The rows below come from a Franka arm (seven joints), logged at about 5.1 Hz.
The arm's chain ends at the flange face. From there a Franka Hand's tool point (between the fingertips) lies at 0.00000 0.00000 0.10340 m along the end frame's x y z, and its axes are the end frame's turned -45 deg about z.
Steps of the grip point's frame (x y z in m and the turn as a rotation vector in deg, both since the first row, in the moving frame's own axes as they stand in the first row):
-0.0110, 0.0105, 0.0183, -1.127, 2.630, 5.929
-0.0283, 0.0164, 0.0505, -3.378, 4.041, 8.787
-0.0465, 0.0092, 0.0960, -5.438, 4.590, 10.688
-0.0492, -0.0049, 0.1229, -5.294, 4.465, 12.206
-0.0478, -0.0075, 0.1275, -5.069, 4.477, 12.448
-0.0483, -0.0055, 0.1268, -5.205, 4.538, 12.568
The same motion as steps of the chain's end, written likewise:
-0.0052, 0.0169, 0.0184, 1.063, 2.657, 5.929
-0.0179, 0.0317, 0.0509, 0.469, 5.246, 8.787
-0.0390, 0.0371, 0.0968, -0.600, 7.091, 10.688
-0.0505, 0.0290, 0.1237, -0.586, 6.901, 12.206
-0.0511, 0.0264, 0.1282, -0.419, 6.750, 12.448
-0.0503, 0.0281, 0.1275, -0.472, 6.889, 12.568

